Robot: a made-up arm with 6 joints.
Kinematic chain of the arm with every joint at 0, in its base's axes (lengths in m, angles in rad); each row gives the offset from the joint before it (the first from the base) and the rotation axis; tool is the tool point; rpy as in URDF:
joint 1: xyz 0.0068 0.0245 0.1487 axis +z
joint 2: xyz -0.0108 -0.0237 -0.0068 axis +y
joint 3: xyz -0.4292 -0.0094 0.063 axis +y
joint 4: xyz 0.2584 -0.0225 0.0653 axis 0.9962 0 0.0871
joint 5: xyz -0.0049 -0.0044 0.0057 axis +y
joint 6: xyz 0.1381 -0.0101 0.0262 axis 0.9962 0 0.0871
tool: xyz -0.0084 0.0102 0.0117 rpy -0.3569 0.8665 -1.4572
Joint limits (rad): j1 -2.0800..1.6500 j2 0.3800..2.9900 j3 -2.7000..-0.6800 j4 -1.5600..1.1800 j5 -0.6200..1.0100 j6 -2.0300..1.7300
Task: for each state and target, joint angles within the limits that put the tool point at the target. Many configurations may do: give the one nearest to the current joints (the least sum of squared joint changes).
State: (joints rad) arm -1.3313 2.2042 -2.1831 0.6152 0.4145 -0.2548
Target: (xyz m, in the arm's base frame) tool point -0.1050 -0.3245 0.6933
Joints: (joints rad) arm -1.8084 1.4700 -1.7297 0.5247 0.6901 -0.2738
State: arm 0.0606 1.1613 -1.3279 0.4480 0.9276 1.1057
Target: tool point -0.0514 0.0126 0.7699
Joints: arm -0.0878 0.7665 -1.6994 0.6798 0.9696 1.0693
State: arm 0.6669 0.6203 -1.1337 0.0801 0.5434 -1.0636
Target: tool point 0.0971 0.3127 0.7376
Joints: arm 1.4376 1.3225 -1.6182 0.1341 0.3053 -1.0258
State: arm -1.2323 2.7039 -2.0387 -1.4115 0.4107 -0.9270
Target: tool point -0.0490 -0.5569 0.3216
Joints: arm -1.4655 2.0474 -1.4152 -1.2910 0.6506 -0.9573
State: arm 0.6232 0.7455 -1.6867 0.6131 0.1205 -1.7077
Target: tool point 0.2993 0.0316 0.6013
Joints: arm 0.2012 1.2149 -1.1427 0.5877 0.1620 -1.7352
